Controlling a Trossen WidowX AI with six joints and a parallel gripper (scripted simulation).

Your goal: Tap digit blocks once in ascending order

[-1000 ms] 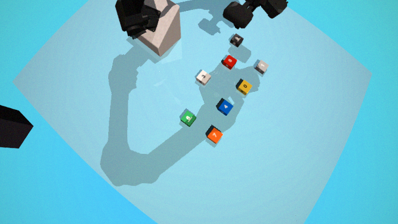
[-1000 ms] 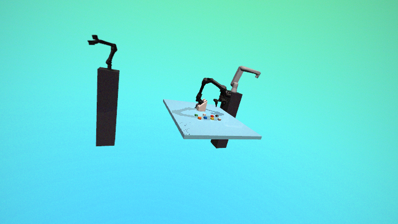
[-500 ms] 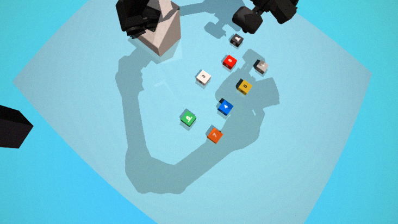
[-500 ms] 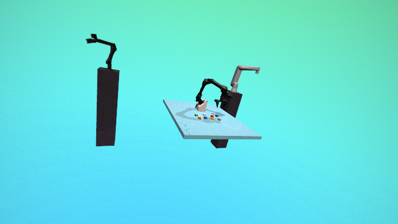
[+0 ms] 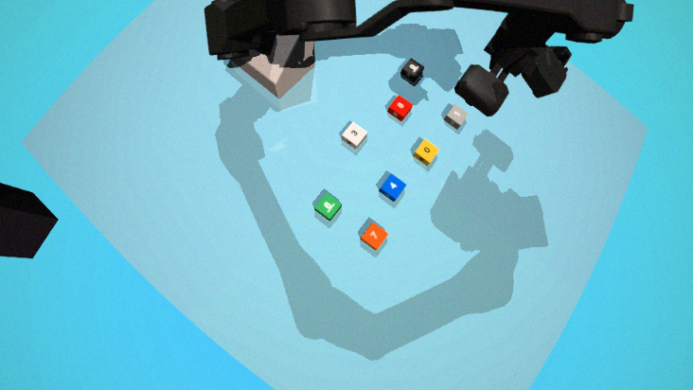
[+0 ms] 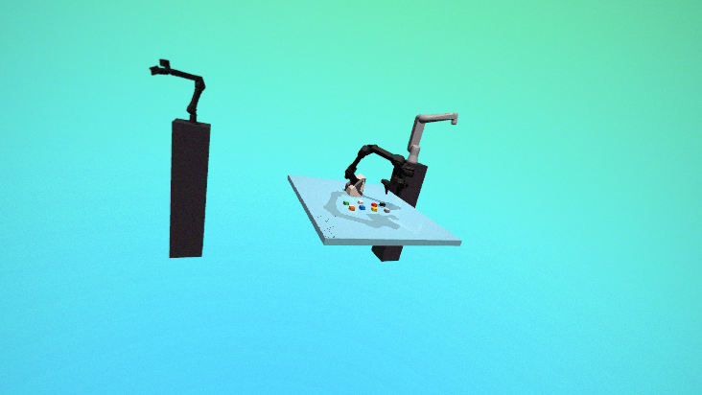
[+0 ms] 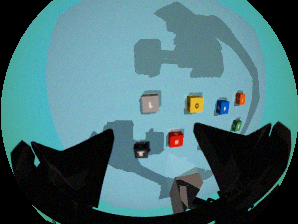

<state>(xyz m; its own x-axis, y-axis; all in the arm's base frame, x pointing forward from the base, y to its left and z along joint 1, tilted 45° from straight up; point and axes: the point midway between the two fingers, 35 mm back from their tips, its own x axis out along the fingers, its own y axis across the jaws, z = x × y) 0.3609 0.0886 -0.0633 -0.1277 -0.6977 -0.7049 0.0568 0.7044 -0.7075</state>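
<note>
Now: gripper tip 11 cm above the yellow block, 10 cm to the left of it and 1 cm past it. Also, from my gripper tip: black block (12 cm behind, 11 cm below, 4 cm to the left); red block (11 cm below, 10 cm behind, 5 cm to the right); grey block (11 cm below).
</note>
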